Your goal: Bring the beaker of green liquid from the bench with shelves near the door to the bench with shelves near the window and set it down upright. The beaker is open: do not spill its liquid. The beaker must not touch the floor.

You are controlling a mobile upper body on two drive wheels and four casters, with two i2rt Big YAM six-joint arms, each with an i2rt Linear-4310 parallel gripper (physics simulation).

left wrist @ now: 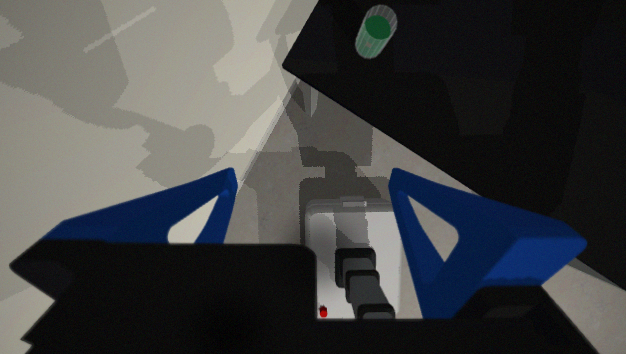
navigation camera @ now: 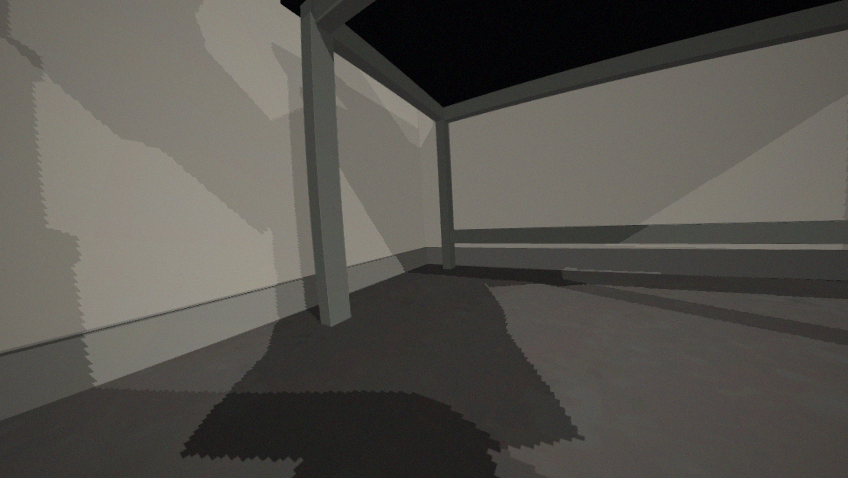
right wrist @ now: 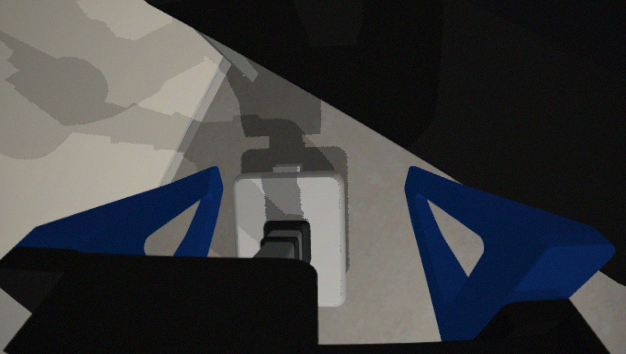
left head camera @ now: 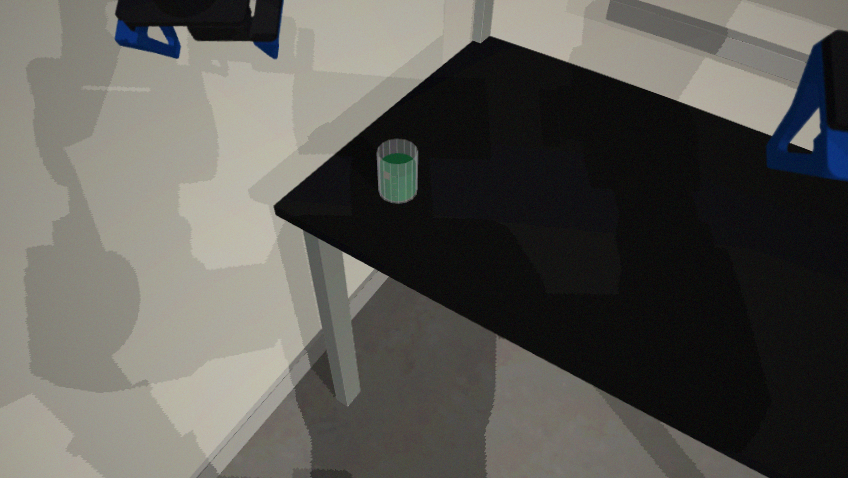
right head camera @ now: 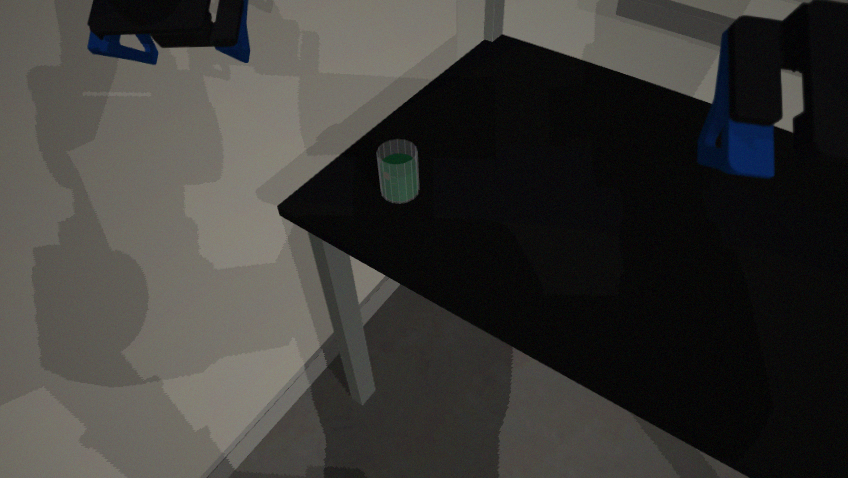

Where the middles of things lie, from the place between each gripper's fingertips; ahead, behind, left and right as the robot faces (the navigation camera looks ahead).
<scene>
The beaker of green liquid [left head camera: 397, 160] is 53 cm ahead of my right hand, 29 cm to the left of it and 48 cm below it.
Now: left hand 39 cm above the beaker of green liquid, 28 cm short of it and 15 cm to the left of it.
</scene>
